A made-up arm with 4 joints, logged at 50 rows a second.
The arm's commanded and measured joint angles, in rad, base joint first. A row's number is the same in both.
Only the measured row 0 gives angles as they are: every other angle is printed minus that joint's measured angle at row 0.
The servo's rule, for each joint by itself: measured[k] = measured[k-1] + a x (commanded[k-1-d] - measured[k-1]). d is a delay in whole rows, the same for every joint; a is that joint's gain. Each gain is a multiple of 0.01, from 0.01 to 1. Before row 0 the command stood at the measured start. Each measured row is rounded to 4 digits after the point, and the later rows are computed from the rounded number. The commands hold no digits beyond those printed.
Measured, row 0:
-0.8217 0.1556 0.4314 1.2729
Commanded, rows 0 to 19:
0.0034 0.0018 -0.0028 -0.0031
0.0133 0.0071 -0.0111 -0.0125
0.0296 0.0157 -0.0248 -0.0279
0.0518 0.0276 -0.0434 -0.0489
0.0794 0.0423 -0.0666 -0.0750
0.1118 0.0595 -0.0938 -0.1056
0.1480 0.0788 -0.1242 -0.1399
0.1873 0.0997 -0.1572 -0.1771
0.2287 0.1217 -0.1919 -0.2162
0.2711 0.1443 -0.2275 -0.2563
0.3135 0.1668 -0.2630 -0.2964
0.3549 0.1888 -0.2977 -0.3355
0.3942 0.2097 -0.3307 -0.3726
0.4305 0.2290 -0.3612 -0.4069
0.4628 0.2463 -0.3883 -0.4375
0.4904 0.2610 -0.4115 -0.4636
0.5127 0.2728 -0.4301 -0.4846
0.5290 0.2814 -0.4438 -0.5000
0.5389 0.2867 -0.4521 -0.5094
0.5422 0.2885 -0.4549 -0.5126
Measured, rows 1 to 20:
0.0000 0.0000 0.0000 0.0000
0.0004 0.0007 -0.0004 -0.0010
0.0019 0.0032 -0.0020 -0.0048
0.0052 0.0081 -0.0054 -0.0124
0.0108 0.0157 -0.0111 -0.0244
0.0190 0.0261 -0.0194 -0.0411
0.0301 0.0391 -0.0306 -0.0624
0.0442 0.0546 -0.0446 -0.0880
0.0614 0.0722 -0.0615 -0.1174
0.0815 0.0915 -0.0811 -0.1500
0.1043 0.1121 -0.1031 -0.1851
0.1294 0.1334 -0.1271 -0.2218
0.1565 0.1550 -0.1527 -0.2593
0.1850 0.1763 -0.1794 -0.2967
0.2145 0.1969 -0.2067 -0.3331
0.2443 0.2162 -0.2339 -0.3676
0.2738 0.2337 -0.2605 -0.3993
0.3025 0.2489 -0.2859 -0.4274
0.3297 0.2616 -0.3096 -0.4514
0.3548 0.2714 -0.3310 -0.4705
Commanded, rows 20 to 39:
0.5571 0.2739 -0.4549 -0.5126
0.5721 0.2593 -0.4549 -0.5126
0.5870 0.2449 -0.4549 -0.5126
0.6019 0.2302 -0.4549 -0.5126
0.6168 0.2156 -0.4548 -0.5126
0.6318 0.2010 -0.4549 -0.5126
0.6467 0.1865 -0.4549 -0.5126
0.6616 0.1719 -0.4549 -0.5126
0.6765 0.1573 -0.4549 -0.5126
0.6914 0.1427 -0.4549 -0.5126
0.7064 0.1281 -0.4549 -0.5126
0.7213 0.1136 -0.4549 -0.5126
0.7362 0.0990 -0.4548 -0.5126
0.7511 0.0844 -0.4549 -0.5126
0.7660 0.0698 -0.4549 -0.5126
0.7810 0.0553 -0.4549 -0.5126
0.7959 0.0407 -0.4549 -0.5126
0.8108 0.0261 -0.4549 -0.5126
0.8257 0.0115 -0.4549 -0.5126
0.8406 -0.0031 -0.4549 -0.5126
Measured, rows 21 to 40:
0.3773 0.2781 -0.3496 -0.4844
0.3989 0.2765 -0.3654 -0.4937
0.4197 0.2698 -0.3788 -0.4999
0.4398 0.2601 -0.3902 -0.5041
0.4593 0.2484 -0.3999 -0.5069
0.4782 0.2356 -0.4081 -0.5088
0.4966 0.2221 -0.4151 -0.5101
0.5146 0.2082 -0.4211 -0.5109
0.5322 0.1940 -0.4262 -0.5115
0.5495 0.1797 -0.4305 -0.5119
0.5665 0.1653 -0.4342 -0.5121
0.5833 0.1508 -0.4373 -0.5123
0.5999 0.1363 -0.4399 -0.5124
0.6163 0.1218 -0.4421 -0.5125
0.6325 0.1072 -0.4440 -0.5125
0.6485 0.0926 -0.4456 -0.5125
0.6644 0.0781 -0.4470 -0.5125
0.6802 0.0635 -0.4482 -0.5125
0.6959 0.0489 -0.4492 -0.5125
0.7115 0.0343 -0.4501 -0.5125

